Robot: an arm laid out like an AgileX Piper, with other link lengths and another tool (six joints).
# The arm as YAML. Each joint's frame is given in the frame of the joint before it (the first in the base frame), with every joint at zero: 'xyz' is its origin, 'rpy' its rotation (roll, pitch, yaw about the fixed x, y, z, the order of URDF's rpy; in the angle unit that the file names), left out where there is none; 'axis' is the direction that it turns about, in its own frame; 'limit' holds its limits. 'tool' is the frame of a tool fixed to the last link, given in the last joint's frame.
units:
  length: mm
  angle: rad
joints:
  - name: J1
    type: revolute
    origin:
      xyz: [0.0, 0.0, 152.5]
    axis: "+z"
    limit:
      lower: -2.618
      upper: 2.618
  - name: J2
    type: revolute
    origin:
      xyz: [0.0, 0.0, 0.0]
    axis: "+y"
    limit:
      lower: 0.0
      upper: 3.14
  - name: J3
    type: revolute
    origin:
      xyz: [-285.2, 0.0, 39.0]
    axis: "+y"
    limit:
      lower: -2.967
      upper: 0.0
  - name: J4
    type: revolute
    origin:
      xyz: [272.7, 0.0, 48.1]
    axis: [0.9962, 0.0, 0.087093]
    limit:
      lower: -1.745
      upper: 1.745
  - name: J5
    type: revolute
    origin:
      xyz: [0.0, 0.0, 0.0]
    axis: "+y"
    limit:
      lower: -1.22
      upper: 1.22
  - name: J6
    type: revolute
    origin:
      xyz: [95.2, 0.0, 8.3]
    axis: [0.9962, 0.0, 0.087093]
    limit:
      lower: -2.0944
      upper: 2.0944
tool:
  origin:
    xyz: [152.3, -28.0, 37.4]
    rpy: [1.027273, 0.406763, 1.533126]
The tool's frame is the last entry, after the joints.
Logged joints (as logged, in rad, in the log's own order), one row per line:
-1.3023 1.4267 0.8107 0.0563 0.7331 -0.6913
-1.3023 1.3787 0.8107 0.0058 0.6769 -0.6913
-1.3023 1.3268 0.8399 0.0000 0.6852 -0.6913
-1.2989 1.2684 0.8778 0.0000 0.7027 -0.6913
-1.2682 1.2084 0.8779 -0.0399 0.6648 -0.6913
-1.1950 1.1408 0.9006 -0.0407 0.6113 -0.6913
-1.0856 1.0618 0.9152 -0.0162 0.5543 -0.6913
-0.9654 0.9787 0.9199 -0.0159 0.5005 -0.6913
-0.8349 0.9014 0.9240 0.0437 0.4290 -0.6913
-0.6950 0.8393 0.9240 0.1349 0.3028 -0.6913
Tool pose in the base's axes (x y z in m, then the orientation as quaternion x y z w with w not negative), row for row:
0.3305 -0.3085 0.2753 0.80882 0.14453 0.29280 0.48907
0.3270 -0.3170 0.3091 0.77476 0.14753 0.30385 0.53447
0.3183 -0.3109 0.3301 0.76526 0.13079 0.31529 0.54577
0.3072 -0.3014 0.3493 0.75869 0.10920 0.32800 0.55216
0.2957 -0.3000 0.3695 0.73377 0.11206 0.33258 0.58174
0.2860 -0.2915 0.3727 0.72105 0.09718 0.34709 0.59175
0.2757 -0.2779 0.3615 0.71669 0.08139 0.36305 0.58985
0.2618 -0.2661 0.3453 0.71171 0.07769 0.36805 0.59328
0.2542 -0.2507 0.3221 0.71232 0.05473 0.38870 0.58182
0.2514 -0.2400 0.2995 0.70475 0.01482 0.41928 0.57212
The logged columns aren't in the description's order. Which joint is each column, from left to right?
Columns, left to right: J3, J2, J6, J4, J5, J1.
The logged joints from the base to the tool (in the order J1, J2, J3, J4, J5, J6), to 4 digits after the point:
-0.6913 1.4267 -1.3023 0.0563 0.7331 0.8107
-0.6913 1.3787 -1.3023 0.0058 0.6769 0.8107
-0.6913 1.3268 -1.3023 0.0000 0.6852 0.8399
-0.6913 1.2684 -1.2989 0.0000 0.7027 0.8778
-0.6913 1.2084 -1.2682 -0.0399 0.6648 0.8779
-0.6913 1.1408 -1.1950 -0.0407 0.6113 0.9006
-0.6913 1.0618 -1.0856 -0.0162 0.5543 0.9152
-0.6913 0.9787 -0.9654 -0.0159 0.5005 0.9199
-0.6913 0.9014 -0.8349 0.0437 0.4290 0.9240
-0.6913 0.8393 -0.6950 0.1349 0.3028 0.9240

